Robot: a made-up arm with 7 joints.
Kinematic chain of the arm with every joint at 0, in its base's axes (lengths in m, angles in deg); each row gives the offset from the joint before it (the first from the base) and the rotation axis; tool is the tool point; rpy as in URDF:
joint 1: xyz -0.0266 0.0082 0.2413 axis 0 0.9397 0.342
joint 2: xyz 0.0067 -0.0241 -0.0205 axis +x
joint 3: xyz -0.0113 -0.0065 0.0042 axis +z
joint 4: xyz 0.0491 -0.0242 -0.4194 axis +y
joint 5: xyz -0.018 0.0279 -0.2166 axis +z
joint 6: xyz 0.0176 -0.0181 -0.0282 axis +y
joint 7: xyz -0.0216 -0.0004 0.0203 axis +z
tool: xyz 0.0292 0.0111 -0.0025 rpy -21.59 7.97 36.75
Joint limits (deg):
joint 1: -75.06..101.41
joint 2: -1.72..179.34
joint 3: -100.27..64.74
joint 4: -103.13..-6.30
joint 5: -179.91..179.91
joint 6: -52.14..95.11
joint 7: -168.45..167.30
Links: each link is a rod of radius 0.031 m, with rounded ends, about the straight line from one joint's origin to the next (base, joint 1, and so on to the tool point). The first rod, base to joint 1, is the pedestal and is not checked.
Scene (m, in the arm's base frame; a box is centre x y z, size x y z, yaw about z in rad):
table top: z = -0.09
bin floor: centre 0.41 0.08 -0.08 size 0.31 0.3 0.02 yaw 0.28
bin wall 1: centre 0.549 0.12 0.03 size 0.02 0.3 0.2 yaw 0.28
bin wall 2: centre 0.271 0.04 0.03 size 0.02 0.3 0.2 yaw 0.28
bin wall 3: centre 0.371 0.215 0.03 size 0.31 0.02 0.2 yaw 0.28
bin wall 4: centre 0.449 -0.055 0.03 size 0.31 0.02 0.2 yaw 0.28
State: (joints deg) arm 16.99 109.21 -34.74 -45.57 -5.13 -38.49 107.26
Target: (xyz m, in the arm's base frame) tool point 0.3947 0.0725 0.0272
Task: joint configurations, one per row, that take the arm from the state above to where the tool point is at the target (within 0.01 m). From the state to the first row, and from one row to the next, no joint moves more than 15 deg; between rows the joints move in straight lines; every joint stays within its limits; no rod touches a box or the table.
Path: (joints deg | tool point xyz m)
1: 22.34 123.24 -30.22 -51.25 -7.77 -41.22 105.61 | 0.1638 0.5784 0.3927
2: 27.68 137.26 -25.70 -56.94 -10.41 -43.95 103.96 | 0.2499 0.4993 0.4710
3: 33.03 151.29 -21.18 -62.62 -13.05 -46.68 102.30 | 0.3433 0.3957 0.5060
4: 38.38 165.31 -16.67 -68.30 -15.69 -49.41 100.65 | 0.4301 0.2766 0.4933
5: 43.72 179.34 -12.15 -73.98 -18.33 -52.14 99.00 | 0.4961 0.1516 0.4356
6: 57.21 179.34 -0.55 -83.70 -19.22 -48.18 94.57 | 0.5032 0.1344 0.2726
7: 70.71 179.34 11.04 -93.41 -20.11 -44.22 90.15 | 0.4642 0.1072 0.1317
8: 84.20 179.34 22.64 -103.13 -21.01 -40.25 85.72 | 0.3947 0.0725 0.0272

